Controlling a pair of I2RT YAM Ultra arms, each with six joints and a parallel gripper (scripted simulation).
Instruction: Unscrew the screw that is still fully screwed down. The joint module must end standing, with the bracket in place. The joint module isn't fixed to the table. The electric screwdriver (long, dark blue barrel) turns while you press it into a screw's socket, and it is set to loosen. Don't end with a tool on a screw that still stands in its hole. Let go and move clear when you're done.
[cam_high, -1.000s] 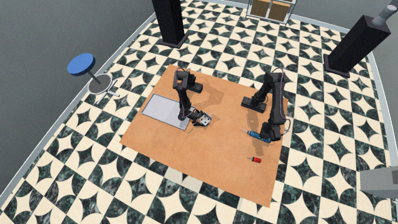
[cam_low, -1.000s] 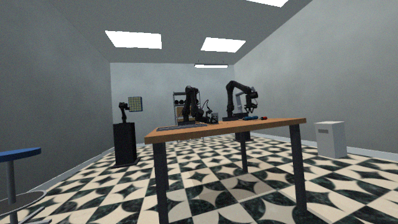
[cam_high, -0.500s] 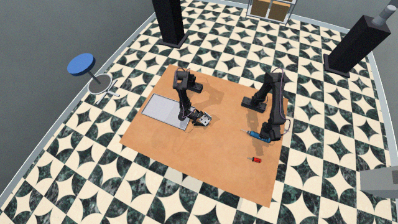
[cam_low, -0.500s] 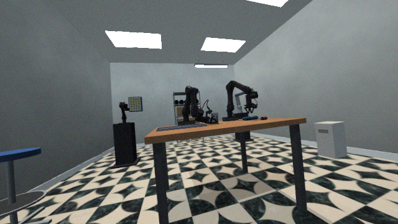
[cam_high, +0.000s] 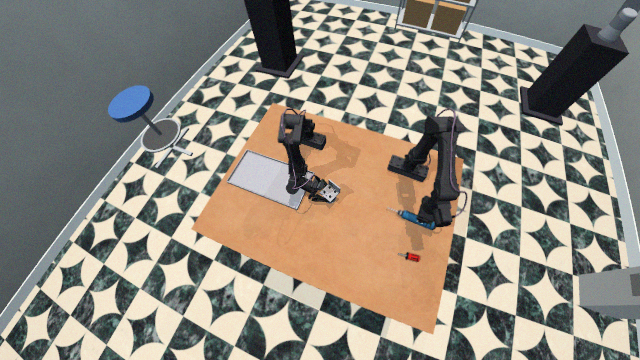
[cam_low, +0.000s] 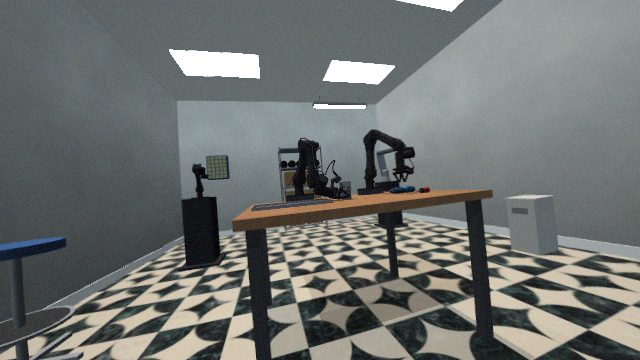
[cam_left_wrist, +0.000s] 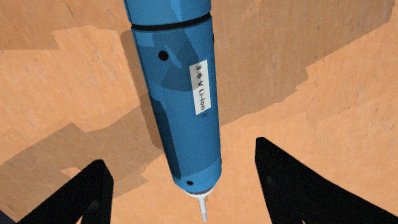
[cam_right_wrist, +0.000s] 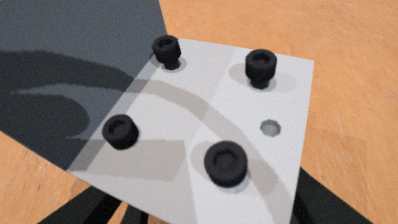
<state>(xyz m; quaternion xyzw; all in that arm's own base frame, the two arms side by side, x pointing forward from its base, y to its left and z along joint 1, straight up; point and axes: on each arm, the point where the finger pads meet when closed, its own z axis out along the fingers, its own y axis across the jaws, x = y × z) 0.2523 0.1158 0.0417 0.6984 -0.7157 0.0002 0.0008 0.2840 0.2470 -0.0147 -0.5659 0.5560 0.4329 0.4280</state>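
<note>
Right now my right hand is right at the round joint module. Also, from my right hand: grey mat 33 cm to the right, 2 cm below, 1 cm ahead; grey bracket 5 cm above; screw 5 cm above, 2 cm to the right, 1 cm ahead.
</note>
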